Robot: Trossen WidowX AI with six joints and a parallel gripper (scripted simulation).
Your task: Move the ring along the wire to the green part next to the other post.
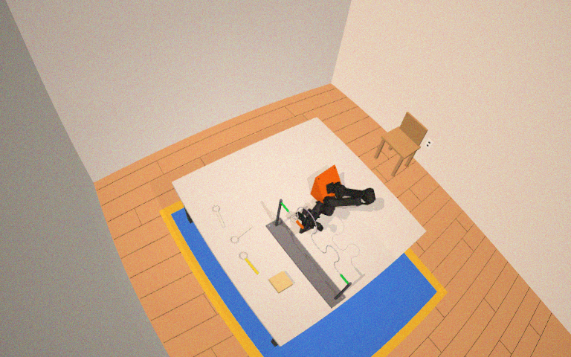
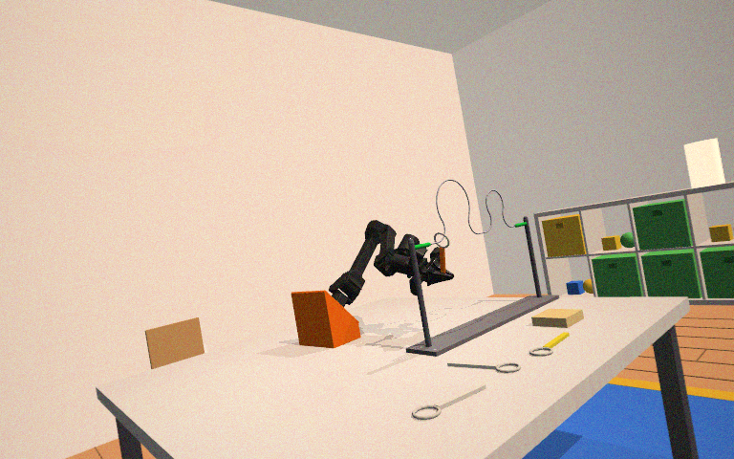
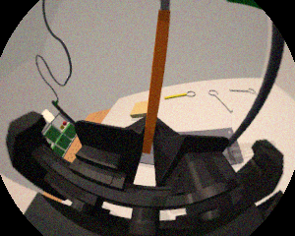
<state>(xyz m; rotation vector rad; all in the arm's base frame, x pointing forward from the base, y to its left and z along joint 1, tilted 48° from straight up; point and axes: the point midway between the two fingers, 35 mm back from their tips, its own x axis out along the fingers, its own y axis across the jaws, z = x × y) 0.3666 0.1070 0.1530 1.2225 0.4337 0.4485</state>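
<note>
My gripper tip is 8 cm below the ring with orange handle, 4 cm to the left of it and 1 cm short of it. Round my gripper tip: tan block (21 cm ahead, 16 cm to the left, 15 cm below); yellow-handled ring (31 cm ahead, 16 cm below, 5 cm to the right).
</note>
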